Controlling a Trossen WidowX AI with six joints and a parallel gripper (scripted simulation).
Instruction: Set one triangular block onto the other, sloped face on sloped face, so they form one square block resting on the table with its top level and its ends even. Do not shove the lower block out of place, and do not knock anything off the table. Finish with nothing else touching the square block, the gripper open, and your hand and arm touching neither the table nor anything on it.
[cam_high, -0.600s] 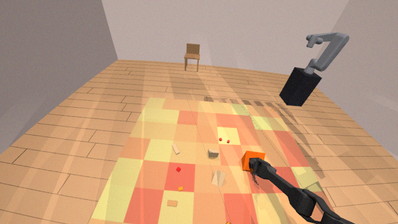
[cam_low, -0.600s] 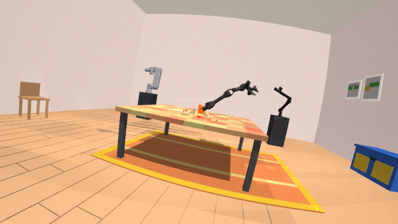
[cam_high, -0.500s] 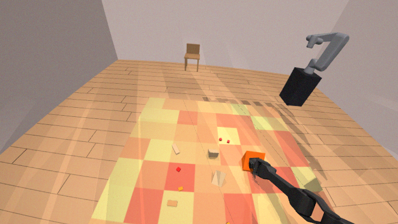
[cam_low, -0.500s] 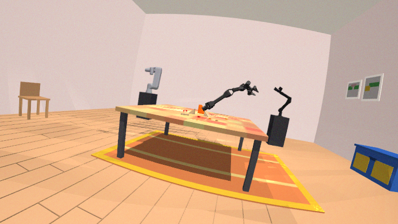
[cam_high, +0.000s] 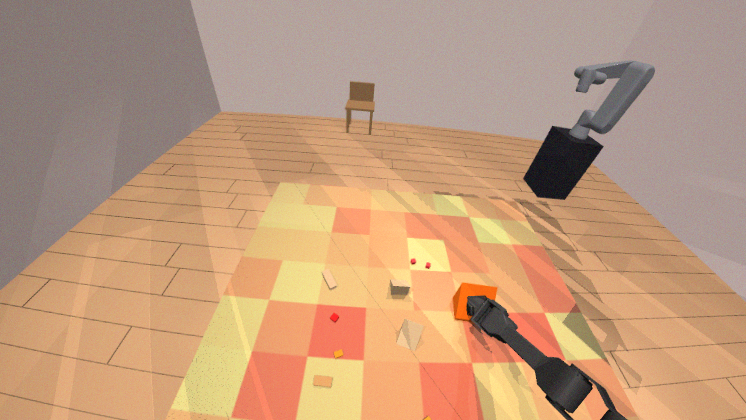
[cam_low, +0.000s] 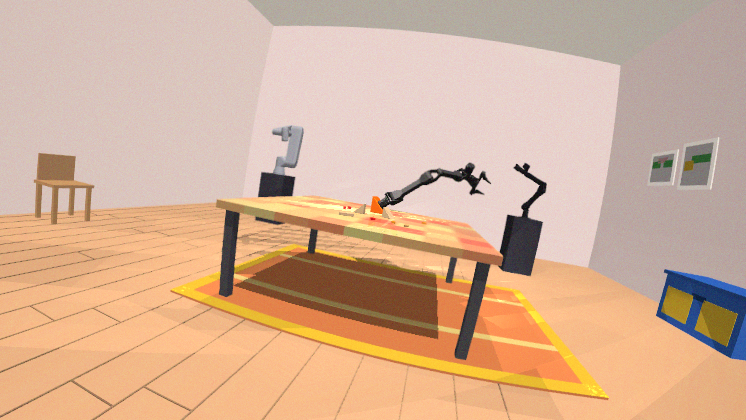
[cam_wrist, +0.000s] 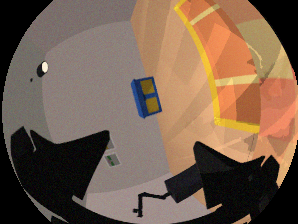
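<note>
The wedge-shaped block lies 400 mm ahead of my gripper tip, 780 mm to the right of it and 270 mm below it. From my gripper tip the other things lie so: brown flat piece: 630 mm ahead, 490 mm to the right, 280 mm below; then pale flat strip: 650 mm ahead, 810 mm to the right, 280 mm below.
</note>
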